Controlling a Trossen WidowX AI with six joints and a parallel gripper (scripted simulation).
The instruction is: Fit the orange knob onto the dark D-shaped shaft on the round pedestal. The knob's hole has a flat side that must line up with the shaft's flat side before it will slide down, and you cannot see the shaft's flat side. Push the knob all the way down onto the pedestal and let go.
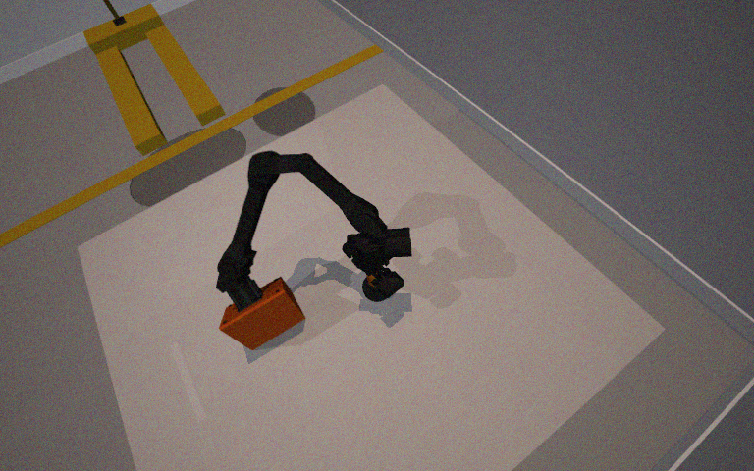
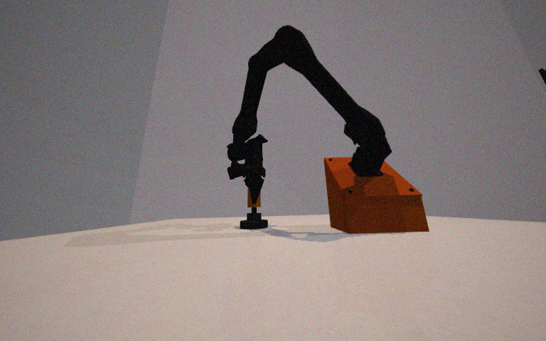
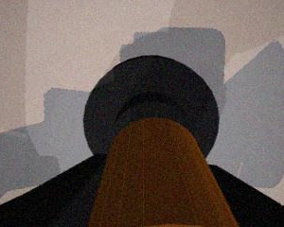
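My gripper tip is now 2 cm below the orange knob. From my gripper tip the other things lie so: shaft (4 cm below).
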